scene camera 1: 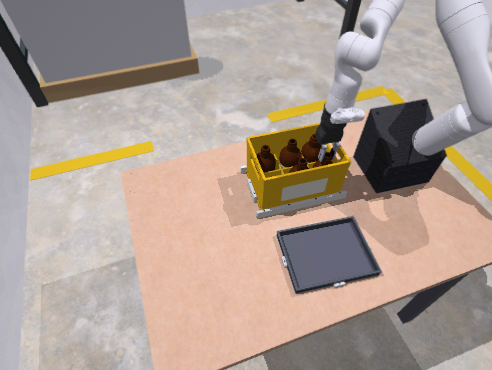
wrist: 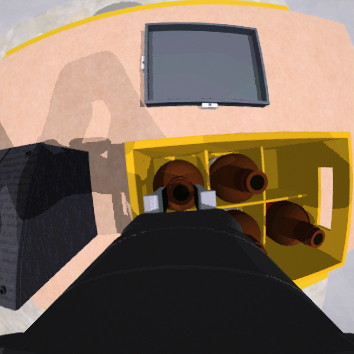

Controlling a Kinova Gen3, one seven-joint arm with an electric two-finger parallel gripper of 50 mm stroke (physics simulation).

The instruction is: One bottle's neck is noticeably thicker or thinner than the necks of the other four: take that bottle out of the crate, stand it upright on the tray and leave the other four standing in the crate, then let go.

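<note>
The yellow crate holds five brown bottles. My gripper points down over the crate's front right cell and is shut on the neck of the bottle there. That bottle looks upright, with its body inside the crate; whether its base is raised is hidden. Beside it stands the front middle bottle. The back bottles are the left one, the middle one and the right one, which my gripper hides in the wrist view. The dark tray is empty.
The crate's walls and dividers stand close around the held bottle. A black block stands beside the crate, near the arm's base. Grey rails run along the crate's foot. The tray lies on the table in front of the crate.
</note>
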